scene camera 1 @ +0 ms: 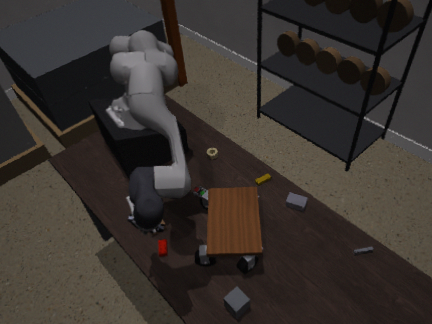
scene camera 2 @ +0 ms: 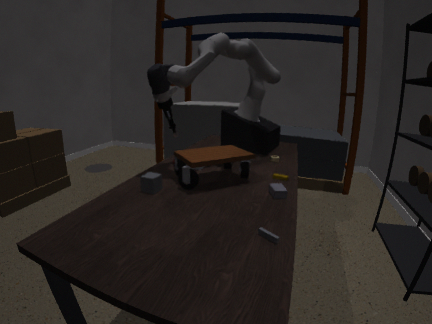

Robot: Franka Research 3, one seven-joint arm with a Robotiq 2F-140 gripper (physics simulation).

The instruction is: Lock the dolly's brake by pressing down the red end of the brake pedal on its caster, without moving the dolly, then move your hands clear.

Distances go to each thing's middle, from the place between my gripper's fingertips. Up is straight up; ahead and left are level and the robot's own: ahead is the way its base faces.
My gripper is now 17 cm short of the dolly (scene camera 1: 233, 226), 26 cm to the right of it and 8 cm above it.
